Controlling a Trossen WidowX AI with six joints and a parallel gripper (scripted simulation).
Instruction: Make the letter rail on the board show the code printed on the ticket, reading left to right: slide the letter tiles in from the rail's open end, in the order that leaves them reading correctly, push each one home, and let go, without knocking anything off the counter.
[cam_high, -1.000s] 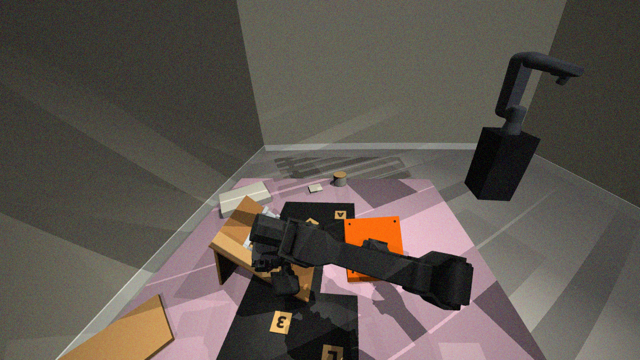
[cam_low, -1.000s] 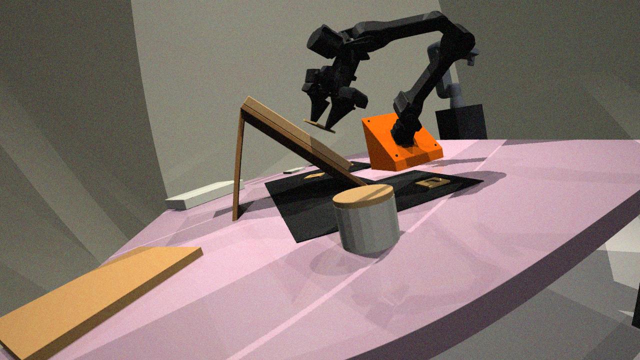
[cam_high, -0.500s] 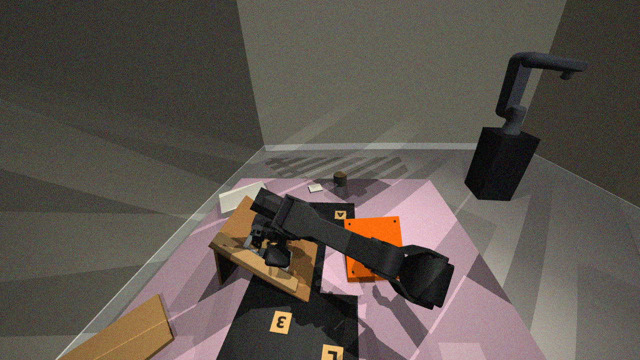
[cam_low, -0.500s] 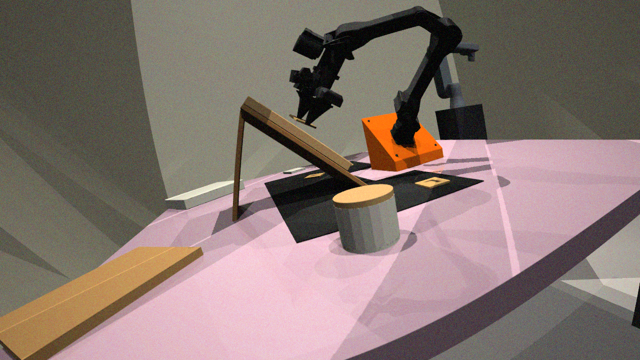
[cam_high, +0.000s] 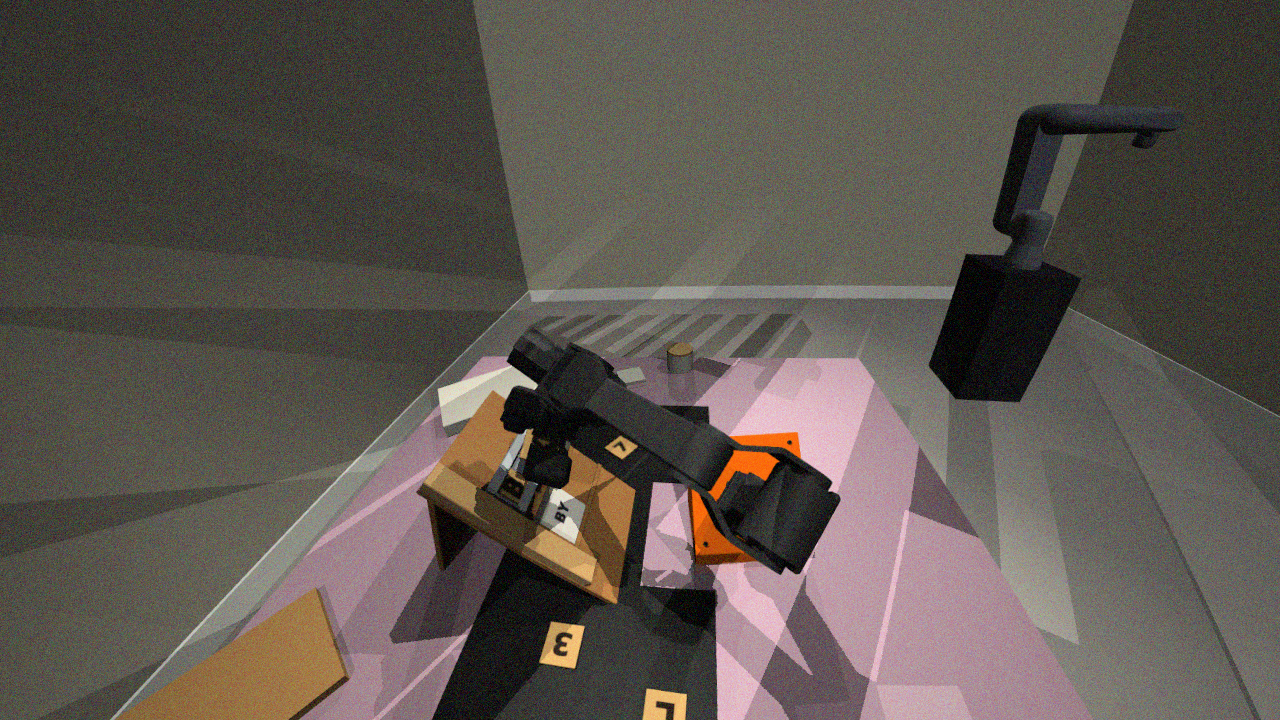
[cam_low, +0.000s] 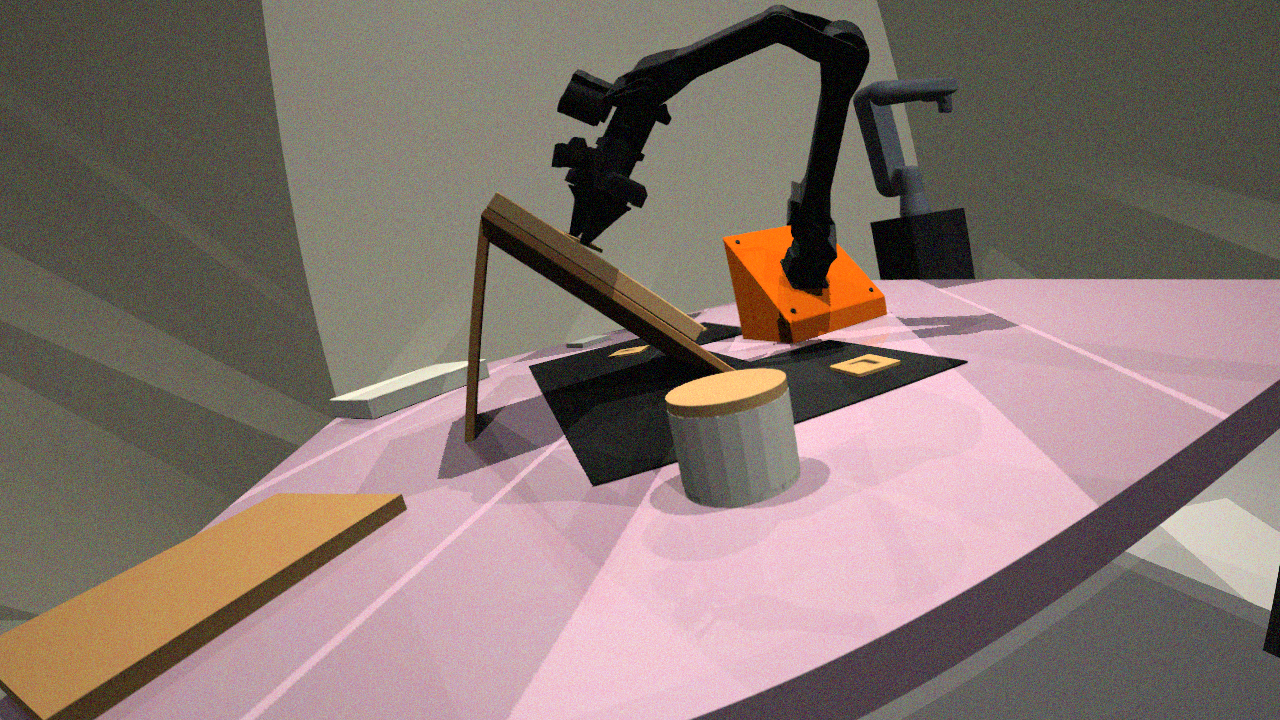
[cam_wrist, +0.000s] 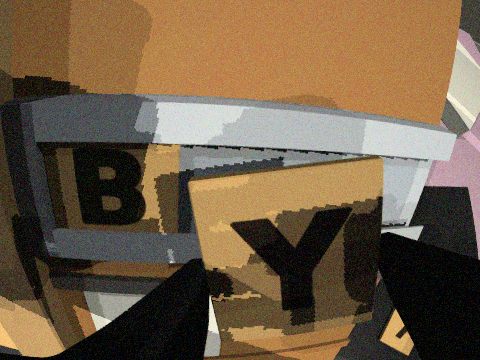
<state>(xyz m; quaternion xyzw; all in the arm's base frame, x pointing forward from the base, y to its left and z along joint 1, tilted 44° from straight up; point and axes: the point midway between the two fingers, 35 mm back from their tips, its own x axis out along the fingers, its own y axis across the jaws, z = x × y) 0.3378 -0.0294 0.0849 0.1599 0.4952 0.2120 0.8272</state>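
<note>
Now: the b tile 30 mm ahead of my gripper tip, 70 mm to the left of it and 30 mm below it. From my gripper tip the other things lie so: black mat (130 mm behind, 20 mm to the right, 200 mm below); then y tile (right at my gripper tip); then white ticket (40 mm behind, 50 mm to the left, 100 mm below).
</note>
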